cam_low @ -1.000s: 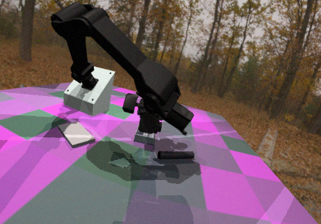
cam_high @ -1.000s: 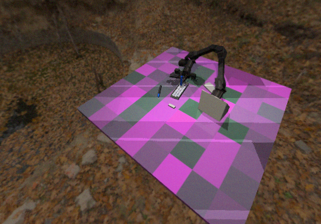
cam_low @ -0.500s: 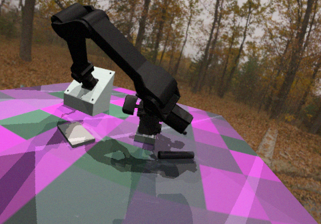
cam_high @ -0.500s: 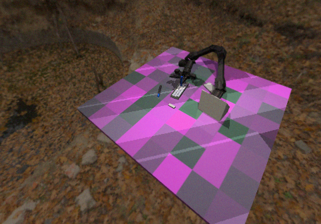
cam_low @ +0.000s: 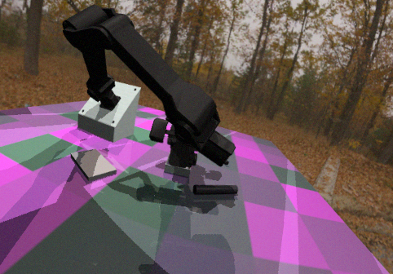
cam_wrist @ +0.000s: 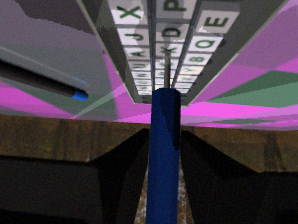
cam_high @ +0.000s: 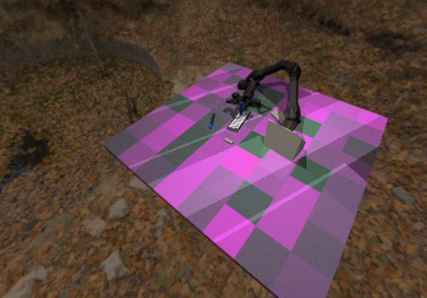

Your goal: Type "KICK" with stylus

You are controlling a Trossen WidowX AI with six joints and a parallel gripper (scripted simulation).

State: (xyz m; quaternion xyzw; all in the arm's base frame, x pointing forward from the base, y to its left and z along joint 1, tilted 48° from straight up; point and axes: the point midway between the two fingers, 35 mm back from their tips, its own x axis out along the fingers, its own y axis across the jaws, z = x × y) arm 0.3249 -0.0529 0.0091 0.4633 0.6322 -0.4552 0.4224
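The blue pen lies 16 cm to the left of my gripper tip, 10 cm ahead of it and 6 cm below it. Also, from my gripper tip: grey block: 20 cm to the left, 7 cm below, 7 cm behind; flat tile: 19 cm to the right, 18 cm behind, 7 cm below; blue stylus: 1 cm below.
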